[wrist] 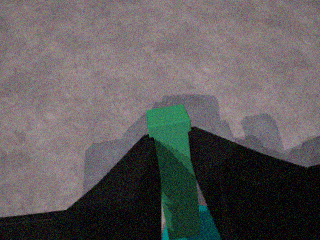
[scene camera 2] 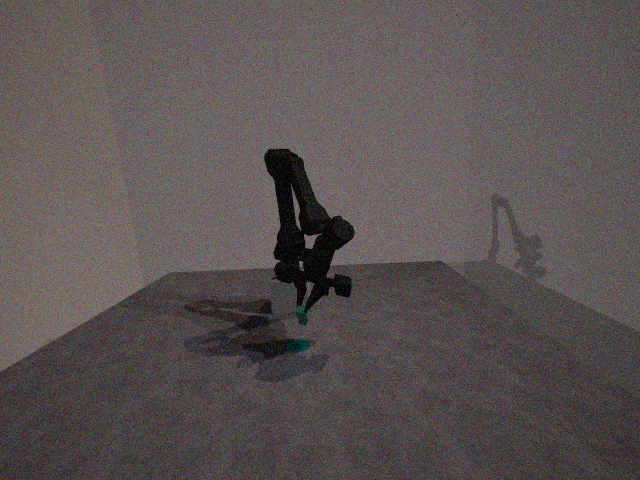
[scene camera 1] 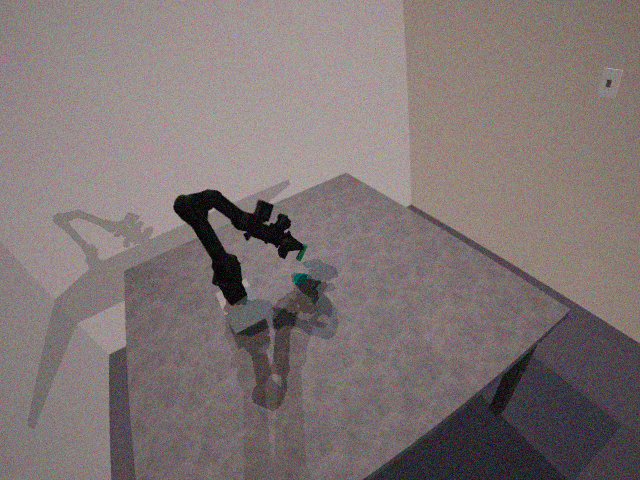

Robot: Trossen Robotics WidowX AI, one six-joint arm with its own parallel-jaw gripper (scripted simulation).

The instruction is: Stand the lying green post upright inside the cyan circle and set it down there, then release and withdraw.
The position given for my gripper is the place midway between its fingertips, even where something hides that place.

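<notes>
A green post is held in my gripper (scene camera 2: 301,311). I can also find the gripper (scene camera 1: 303,247) in that camera, and the wrist view shows me the same gripper (wrist: 170,141).
</notes>
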